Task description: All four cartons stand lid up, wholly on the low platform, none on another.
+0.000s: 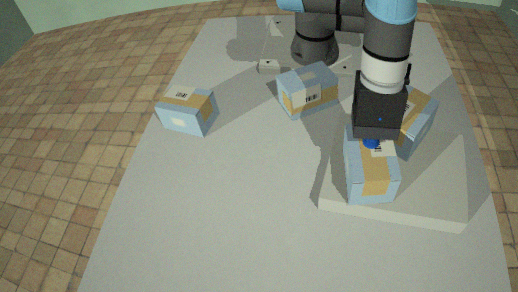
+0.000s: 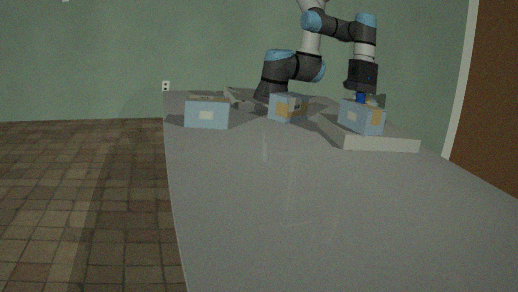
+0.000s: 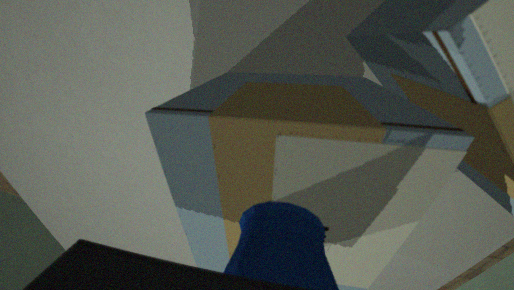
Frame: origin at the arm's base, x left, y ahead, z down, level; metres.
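Seen in the pictures: hand, its tool point: (image 1: 370,146) (image 3: 280,211); arm's base, origin of its link: (image 1: 314,52).
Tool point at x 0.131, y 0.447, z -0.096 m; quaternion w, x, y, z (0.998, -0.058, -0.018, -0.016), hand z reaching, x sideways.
Note:
Offsets run from my tool point to a thing's middle. Level surfaces: height alone.
My suction cup (image 1: 370,143) (image 2: 360,97) (image 3: 283,231) presses down on the taped lid of a blue carton @(dx +0.002, dy +0.017, dz +0.030 m) (image 1: 375,178) (image 2: 360,116) (image 3: 244,155). This carton stands lid up on the low platform @(dx +0.081, dy -0.017, dz +0.096 m) (image 1: 434,196) (image 2: 380,145), at its left part. A second carton @(dx +0.098, dy -0.103, dz +0.030 m) (image 1: 420,116) (image 3: 467,61) sits tilted right behind it at the platform's back; my arm partly hides it. A third carton @(dx -0.142, dy -0.240, dz +0.074 m) (image 1: 307,90) (image 2: 288,106) lies on its side on the table, its barcode label facing front. A fourth carton @(dx -0.454, dy -0.163, dz +0.078 m) (image 1: 186,112) (image 2: 206,114) stands label up on the table at the far left.
The arm's base and its mounting plate (image 1: 269,65) stand at the back of the grey table @(dz +0.120 m) (image 1: 216,218) (image 2: 289,218). The tiled floor lies beyond the table's left edge. A green wall stands behind.

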